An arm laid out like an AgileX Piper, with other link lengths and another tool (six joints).
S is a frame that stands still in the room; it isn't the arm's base.
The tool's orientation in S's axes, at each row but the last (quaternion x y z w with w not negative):
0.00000 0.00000 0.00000 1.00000
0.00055 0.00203 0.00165 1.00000
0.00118 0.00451 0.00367 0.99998
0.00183 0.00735 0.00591 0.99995
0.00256 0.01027 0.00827 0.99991
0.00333 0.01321 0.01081 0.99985
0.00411 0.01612 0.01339 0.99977
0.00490 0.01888 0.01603 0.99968
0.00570 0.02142 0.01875 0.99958
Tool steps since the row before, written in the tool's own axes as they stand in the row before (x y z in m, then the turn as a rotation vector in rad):
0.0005 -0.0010 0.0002 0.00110 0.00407 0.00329
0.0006 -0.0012 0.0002 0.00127 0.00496 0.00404
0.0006 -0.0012 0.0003 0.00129 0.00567 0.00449
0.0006 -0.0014 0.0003 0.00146 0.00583 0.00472
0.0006 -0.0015 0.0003 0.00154 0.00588 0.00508
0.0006 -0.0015 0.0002 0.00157 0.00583 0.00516
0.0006 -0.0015 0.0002 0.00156 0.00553 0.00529
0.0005 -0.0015 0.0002 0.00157 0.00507 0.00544
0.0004 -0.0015 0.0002 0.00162 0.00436 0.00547
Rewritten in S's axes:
0.0005 -0.0010 0.0002 0.00110 0.00407 0.00329
0.0006 -0.0012 0.0002 0.00127 0.00496 0.00404
0.0006 -0.0012 0.0003 0.00129 0.00567 0.00449
0.0006 -0.0014 0.0003 0.00146 0.00583 0.00472
0.0006 -0.0015 0.0003 0.00155 0.00588 0.00508
0.0006 -0.0015 0.0002 0.00158 0.00583 0.00516
0.0006 -0.0015 0.0002 0.00158 0.00553 0.00528
0.0006 -0.0015 0.0002 0.00161 0.00507 0.00543
0.0005 -0.0015 0.0002 0.00169 0.00436 0.00545

